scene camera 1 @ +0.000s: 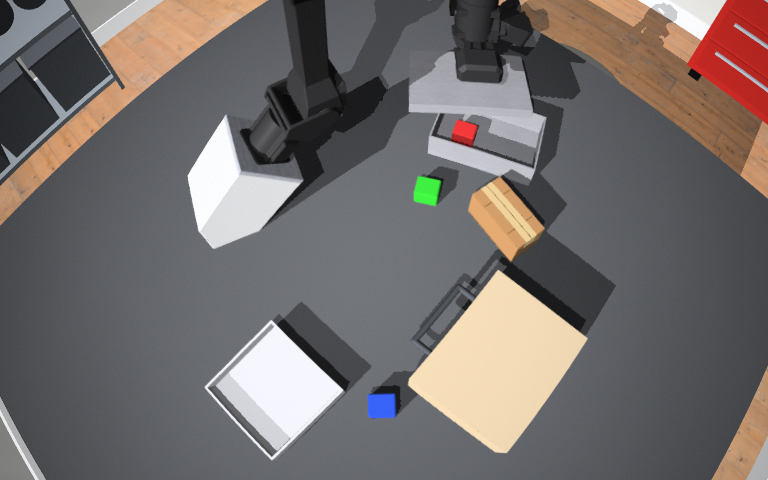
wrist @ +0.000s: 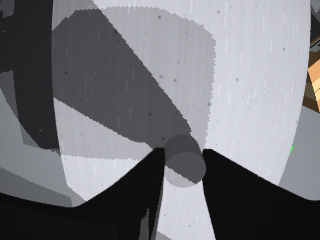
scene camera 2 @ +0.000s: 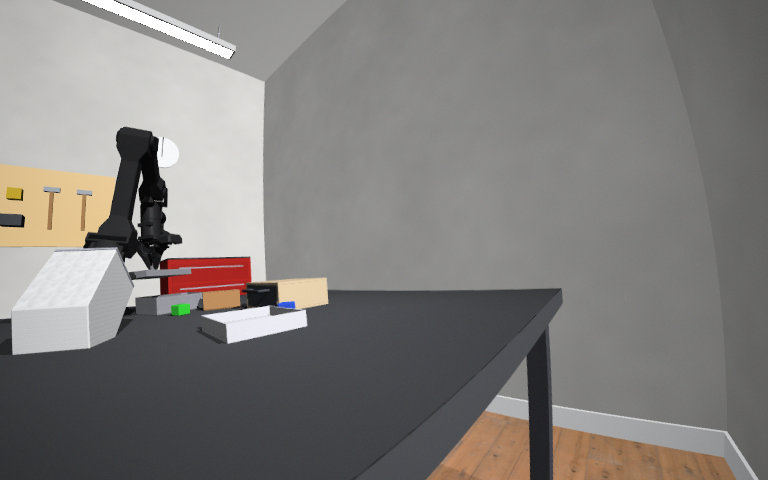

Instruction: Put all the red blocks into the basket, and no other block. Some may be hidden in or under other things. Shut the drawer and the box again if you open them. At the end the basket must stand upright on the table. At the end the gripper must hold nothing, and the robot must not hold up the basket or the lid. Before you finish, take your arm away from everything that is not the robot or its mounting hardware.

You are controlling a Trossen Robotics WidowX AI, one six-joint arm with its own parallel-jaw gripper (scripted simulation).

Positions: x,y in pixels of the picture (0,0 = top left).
Labels:
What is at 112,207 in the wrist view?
My gripper.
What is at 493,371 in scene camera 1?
A tan drawer unit.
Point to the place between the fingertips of my gripper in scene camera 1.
469,75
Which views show the white basket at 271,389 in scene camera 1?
Scene camera 1 and scene camera 2 only.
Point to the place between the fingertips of my gripper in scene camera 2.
153,269

